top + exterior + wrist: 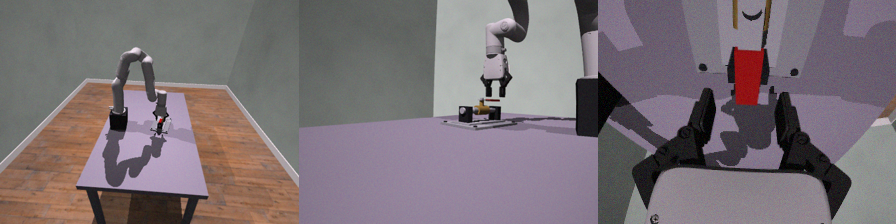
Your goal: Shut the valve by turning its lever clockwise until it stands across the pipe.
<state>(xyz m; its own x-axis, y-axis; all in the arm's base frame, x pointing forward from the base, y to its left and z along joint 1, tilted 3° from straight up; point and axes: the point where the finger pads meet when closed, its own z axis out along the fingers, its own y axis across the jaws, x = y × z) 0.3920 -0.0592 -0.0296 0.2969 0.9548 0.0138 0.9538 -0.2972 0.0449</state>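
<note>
Now: the red lever 4 cm to the left of my hand, 3 cm below it and 1 cm ahead of it.
</note>
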